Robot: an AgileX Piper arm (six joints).
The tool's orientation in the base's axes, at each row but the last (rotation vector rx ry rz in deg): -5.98 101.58 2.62; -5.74 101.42 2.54; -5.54 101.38 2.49; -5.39 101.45 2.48; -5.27 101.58 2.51
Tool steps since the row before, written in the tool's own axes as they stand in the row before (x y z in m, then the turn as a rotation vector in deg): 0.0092 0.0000 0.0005 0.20 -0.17 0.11; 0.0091 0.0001 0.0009 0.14 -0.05 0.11; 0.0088 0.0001 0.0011 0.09 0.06 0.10; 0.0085 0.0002 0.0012 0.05 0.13 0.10; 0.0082 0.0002 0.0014 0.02 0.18 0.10
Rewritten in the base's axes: -0.0014 -0.0004 -0.0091 0.08 -0.17 -0.21; -0.0009 -0.0002 -0.0091 0.08 -0.05 -0.16; -0.0007 -0.0002 -0.0088 0.07 0.06 -0.11; -0.0005 0.0000 -0.0086 0.08 0.14 -0.07; -0.0003 0.0000 -0.0083 0.08 0.19 -0.04
